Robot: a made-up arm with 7 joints.
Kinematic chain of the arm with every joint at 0, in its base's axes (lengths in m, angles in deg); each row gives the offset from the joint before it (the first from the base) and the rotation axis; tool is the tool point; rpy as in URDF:
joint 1: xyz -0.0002 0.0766 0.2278 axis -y
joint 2: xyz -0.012 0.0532 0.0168 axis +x
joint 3: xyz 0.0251 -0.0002 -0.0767 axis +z
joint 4: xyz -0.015 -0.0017 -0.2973 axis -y
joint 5: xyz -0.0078 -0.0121 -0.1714 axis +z
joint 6: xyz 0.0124 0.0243 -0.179 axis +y
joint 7: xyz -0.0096 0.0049 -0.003 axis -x
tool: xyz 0.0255 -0.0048 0.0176 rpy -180 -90 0
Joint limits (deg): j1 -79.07..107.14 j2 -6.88..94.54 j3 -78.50..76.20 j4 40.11..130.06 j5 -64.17..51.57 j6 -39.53..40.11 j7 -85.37..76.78
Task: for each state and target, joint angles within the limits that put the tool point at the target. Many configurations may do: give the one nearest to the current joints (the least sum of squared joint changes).
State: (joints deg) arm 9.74 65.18 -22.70 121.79 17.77 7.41 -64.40
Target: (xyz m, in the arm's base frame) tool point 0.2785 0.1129 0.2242
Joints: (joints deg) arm 35.55 37.45 -31.33 130.06 15.23 9.39 -66.85
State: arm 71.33 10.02 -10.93 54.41 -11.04 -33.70 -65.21
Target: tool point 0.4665 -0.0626 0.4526
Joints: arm 80.65 -6.88 -24.35 72.03 -12.48 -33.43 -65.61
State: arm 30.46 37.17 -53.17 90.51 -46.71 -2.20 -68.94
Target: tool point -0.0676 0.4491 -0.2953
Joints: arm -13.63 57.13 -75.21 54.73 -50.24 -0.96 -70.52
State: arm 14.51 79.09 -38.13 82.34 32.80 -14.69 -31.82
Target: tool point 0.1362 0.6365 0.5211
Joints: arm 45.74 94.54 6.96 65.13 36.27 -6.93 -36.95
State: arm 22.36 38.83 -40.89 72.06 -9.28 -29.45 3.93
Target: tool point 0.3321 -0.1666 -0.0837
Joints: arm 23.22 -5.67 -57.47 71.93 -10.61 -28.45 2.65
